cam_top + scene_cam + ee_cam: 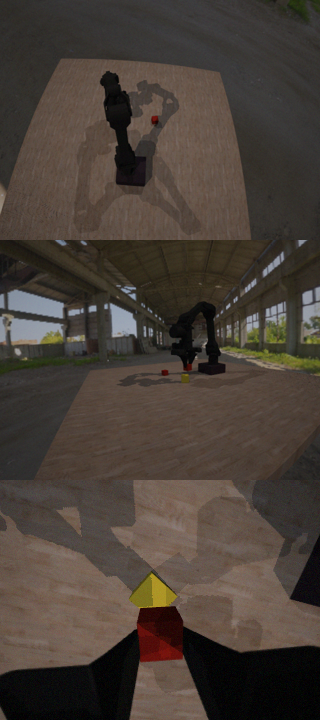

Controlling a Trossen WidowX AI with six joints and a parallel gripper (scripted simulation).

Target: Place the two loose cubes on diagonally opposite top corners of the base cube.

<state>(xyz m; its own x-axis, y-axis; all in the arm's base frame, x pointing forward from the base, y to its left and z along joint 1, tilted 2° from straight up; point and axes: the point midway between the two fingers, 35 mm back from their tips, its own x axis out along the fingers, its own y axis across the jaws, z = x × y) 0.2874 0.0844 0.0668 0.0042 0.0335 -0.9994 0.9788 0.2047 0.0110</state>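
The yellow cube lies 7 cm below my gripper tip, 2 cm to the right of it and 1 cm ahead of it.
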